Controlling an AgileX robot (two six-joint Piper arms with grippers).
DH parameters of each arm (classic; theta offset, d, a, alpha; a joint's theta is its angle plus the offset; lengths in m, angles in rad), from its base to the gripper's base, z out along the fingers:
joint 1: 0 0.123 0 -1.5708
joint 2: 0.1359 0 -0.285 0
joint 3: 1.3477 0 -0.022 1.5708
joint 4: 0 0.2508 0 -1.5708
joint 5: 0 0 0.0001 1.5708
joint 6: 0 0.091 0 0
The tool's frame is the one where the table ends.
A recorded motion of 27 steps. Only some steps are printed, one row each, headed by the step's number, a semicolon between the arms.
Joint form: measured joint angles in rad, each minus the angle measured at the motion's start. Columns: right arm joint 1, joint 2, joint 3, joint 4, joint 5, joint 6; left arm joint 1, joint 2, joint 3, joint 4, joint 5, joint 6.
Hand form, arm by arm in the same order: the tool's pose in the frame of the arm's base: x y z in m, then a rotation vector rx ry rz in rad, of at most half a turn. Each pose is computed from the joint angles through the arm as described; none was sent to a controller.
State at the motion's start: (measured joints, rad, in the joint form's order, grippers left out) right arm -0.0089 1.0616 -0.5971 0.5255 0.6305 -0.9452; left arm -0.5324 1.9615 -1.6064 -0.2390 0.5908 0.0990
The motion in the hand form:
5: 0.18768 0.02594 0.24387 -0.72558 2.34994 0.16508; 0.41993 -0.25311 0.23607 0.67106 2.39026 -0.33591
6: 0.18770 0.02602 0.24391 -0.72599 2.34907 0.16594; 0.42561 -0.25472 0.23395 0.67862 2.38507 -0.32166
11: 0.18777 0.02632 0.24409 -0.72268 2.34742 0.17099; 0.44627 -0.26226 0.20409 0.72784 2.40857 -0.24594
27: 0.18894 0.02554 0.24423 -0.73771 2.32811 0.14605; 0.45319 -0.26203 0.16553 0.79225 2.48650 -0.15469
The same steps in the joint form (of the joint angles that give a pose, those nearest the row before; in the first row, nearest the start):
5: 0.0000 0.0000 0.0095 0.0160 -0.0022 -0.0150; 0.0057 0.1734 -0.2160 0.1014 0.0746 0.0000
6: 0.0000 0.0000 0.0095 0.0177 -0.0022 -0.0167; 0.0073 0.1979 -0.2501 0.1148 0.0823 0.0000
11: 0.0000 0.0000 0.0095 0.0244 -0.0021 -0.0190; 0.0082 0.3221 -0.3655 0.1769 0.1148 -0.0023
27: 0.0000 0.0000 0.0118 0.0249 -0.0227 -0.0418; 0.0082 0.4104 -0.3984 0.2390 0.1599 -0.0063

